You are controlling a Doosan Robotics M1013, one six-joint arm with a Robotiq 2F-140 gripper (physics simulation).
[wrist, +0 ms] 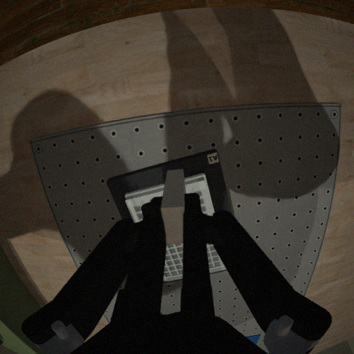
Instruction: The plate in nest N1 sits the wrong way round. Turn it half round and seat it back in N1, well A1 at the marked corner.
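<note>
The nest N1 [146, 173] is a dark frame on the perforated board, with an A1 label [213, 158] at its upper right corner, upside down in this view. The white well plate [175, 262] shows within the nest's outline and around my fingers. Its lower part shows wells between and beside the fingers. The black fingers cover its middle, so its own A1 mark and how fully it is seated cannot be told. My gripper [176, 183] is shut with its pale pads together, over the plate and the upper part of the nest, with nothing between them.
The grey perforated board [280, 150] lies on the wooden table [125, 65]. Dark shadows fall across both. Part of a blue mark [254, 339] shows at the bottom. A green surface [17, 295] shows at the lower left.
</note>
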